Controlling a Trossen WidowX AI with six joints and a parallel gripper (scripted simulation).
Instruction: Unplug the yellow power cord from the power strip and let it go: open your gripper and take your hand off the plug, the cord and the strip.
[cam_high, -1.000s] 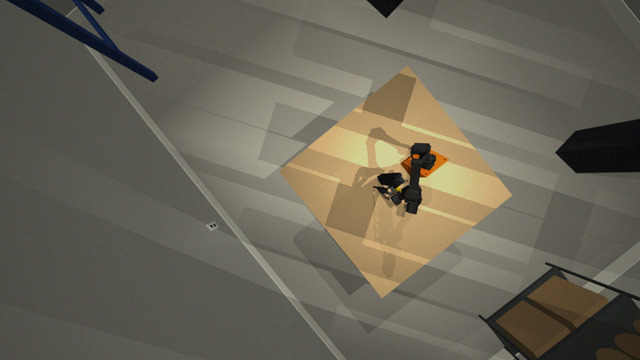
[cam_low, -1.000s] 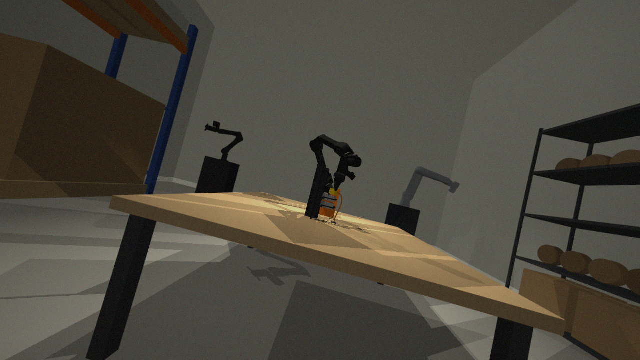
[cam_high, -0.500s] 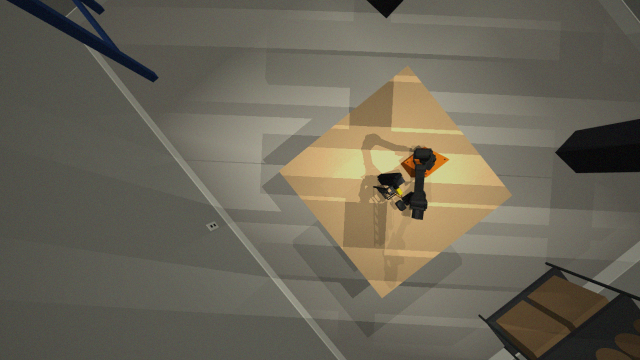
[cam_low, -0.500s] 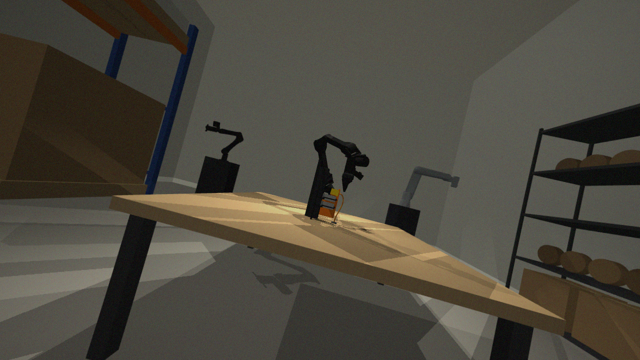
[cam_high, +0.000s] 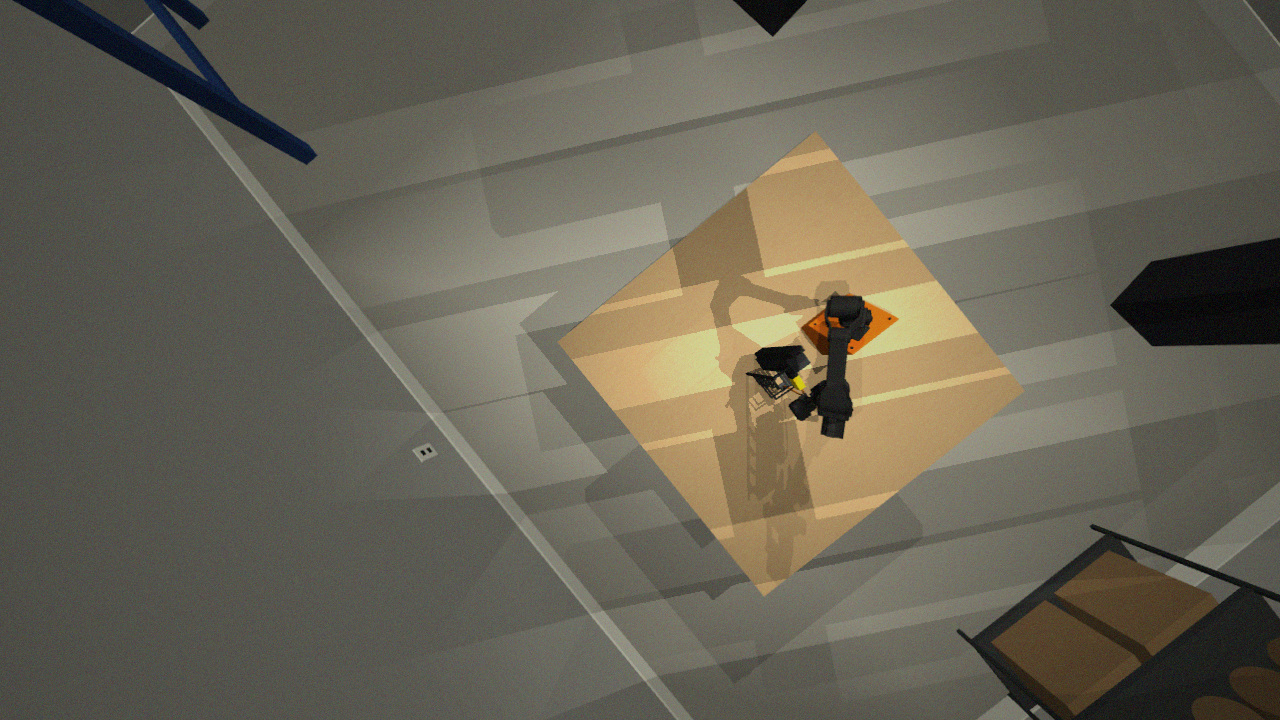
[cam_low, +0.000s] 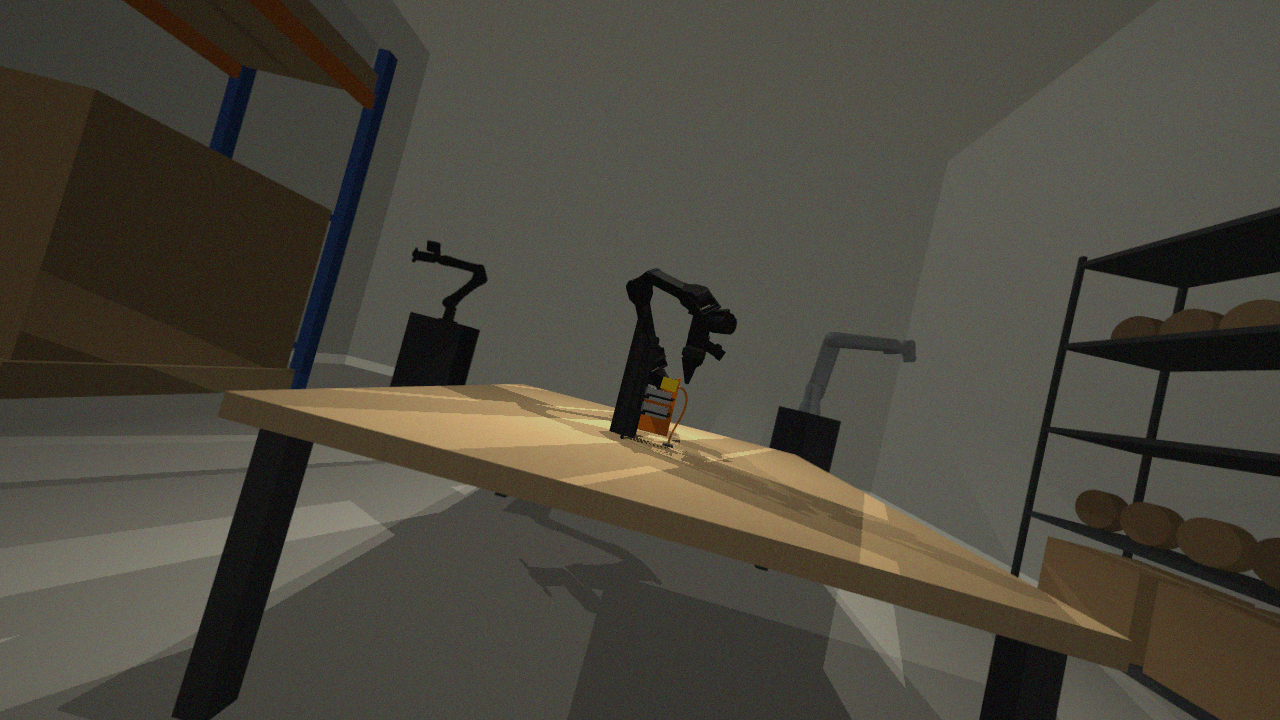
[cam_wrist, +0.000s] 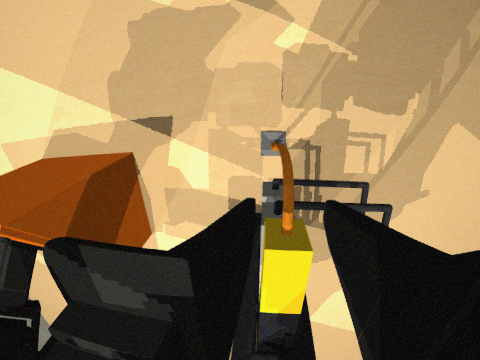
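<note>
The yellow plug lies 60 mm to the right of my gripper tip and 10 mm behind it.
</note>
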